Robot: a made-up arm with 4 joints. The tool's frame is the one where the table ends. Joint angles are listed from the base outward.
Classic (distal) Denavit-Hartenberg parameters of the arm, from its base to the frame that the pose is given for. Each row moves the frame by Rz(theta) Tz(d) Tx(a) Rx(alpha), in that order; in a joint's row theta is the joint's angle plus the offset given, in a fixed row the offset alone. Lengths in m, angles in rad.
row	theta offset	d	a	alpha
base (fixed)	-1.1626	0	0.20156	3.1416
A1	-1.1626	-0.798	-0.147	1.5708
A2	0	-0.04	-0.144	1.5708
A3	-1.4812	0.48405	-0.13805	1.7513
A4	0	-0.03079	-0.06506	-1.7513
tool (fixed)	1.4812	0.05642	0	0
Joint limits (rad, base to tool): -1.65..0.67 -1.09..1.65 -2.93..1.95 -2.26..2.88
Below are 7 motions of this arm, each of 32 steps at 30 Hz.
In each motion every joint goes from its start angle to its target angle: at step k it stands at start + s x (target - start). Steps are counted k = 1, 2, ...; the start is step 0. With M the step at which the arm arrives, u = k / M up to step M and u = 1 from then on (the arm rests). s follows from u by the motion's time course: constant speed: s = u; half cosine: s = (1 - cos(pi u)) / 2; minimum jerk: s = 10 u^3 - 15 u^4 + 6 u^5.
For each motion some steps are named. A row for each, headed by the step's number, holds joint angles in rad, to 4 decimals.
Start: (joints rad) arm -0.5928 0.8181 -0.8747 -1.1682
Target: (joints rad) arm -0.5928 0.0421 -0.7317 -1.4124
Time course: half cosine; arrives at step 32
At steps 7, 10, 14, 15, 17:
7: -0.5928 0.7300 -0.8585 -1.1959
10: -0.5928 0.6457 -0.8429 -1.2225
14: -0.5928 0.5058 -0.8171 -1.2665
15: -0.5928 0.4681 -0.8102 -1.2783
17: -0.5928 0.3921 -0.7962 -1.3023

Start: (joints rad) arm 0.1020 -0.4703 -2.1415 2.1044
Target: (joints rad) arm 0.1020 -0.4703 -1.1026 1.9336
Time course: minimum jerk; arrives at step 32
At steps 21, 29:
21: 0.1020 -0.4703 -1.3369 1.9721
29: 0.1020 -0.4703 -1.1100 1.9348

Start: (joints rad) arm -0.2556 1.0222 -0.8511 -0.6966
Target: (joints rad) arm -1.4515 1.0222 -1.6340 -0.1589
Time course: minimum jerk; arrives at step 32
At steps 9, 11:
9: -0.4220 1.0222 -0.9601 -0.6218
11: -0.5253 1.0222 -1.0277 -0.5753

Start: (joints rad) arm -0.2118 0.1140 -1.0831 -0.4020
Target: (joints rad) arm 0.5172 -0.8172 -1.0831 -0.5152
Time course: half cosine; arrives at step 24
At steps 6, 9, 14, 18, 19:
6: -0.1050 -0.0224 -1.0831 -0.4186
9: 0.0132 -0.1734 -1.0831 -0.4369
14: 0.2470 -0.4721 -1.0831 -0.4732
18: 0.4104 -0.6808 -1.0831 -0.4986
19: 0.4419 -0.7210 -1.0831 -0.5035

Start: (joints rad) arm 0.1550 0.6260 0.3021 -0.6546
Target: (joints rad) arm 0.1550 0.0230 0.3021 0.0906
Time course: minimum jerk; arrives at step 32
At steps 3, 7, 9, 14, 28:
3: 0.1550 0.6217 0.3021 -0.6493
7: 0.1550 0.5818 0.3021 -0.6000
9: 0.1550 0.5421 0.3021 -0.5509
14: 0.1550 0.3944 0.3021 -0.3684
28: 0.1550 0.0327 0.3021 0.0786

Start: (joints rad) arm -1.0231 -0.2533 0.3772 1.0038
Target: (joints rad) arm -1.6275 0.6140 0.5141 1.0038
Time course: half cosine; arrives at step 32
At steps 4, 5, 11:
4: -1.0461 -0.2203 0.3824 1.0038
5: -1.0588 -0.2021 0.3853 1.0038
11: -1.1828 -0.0241 0.4134 1.0038

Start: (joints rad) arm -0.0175 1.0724 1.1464 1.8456
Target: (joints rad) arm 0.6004 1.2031 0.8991 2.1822
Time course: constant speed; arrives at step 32
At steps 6, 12, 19, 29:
6: 0.0984 1.0969 1.1000 1.9087
12: 0.2142 1.1214 1.0537 1.9718
19: 0.3494 1.1500 0.9996 2.0455
29: 0.5425 1.1908 0.9223 2.1506

